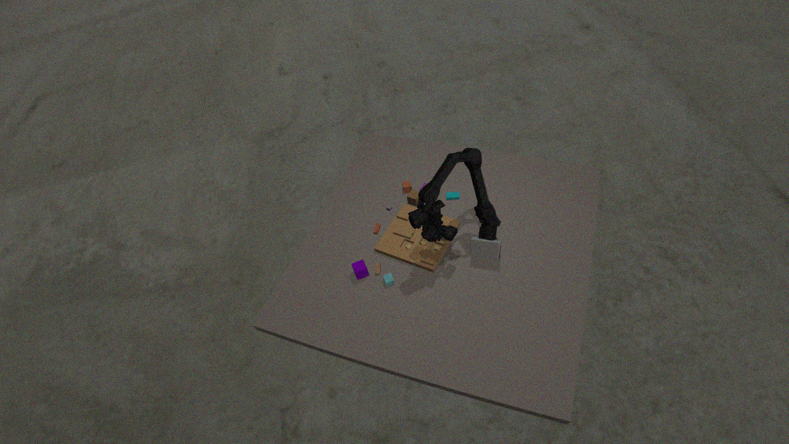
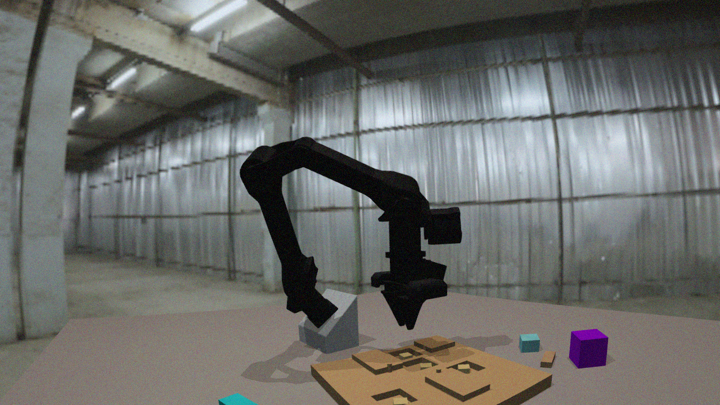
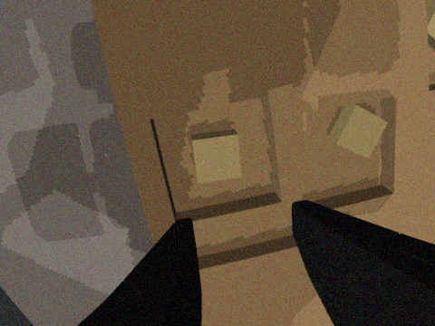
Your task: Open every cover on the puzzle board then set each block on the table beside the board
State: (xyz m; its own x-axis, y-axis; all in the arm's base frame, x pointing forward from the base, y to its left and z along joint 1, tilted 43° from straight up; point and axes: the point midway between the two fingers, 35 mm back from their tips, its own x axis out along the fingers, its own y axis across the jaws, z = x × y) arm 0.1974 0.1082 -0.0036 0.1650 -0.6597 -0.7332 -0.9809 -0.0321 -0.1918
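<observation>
The light blue block lies 130 mm ahead of my gripper tip, 230 mm to the left of it and 60 mm below it. The rest, counted from my gripper tip: brown block (220 mm ahead, 240 mm to the right, 50 mm below); teal block (50 mm ahead, 330 mm to the right, 70 mm below); orange piece (200 mm ahead, 190 mm to the left, 70 mm below).
</observation>
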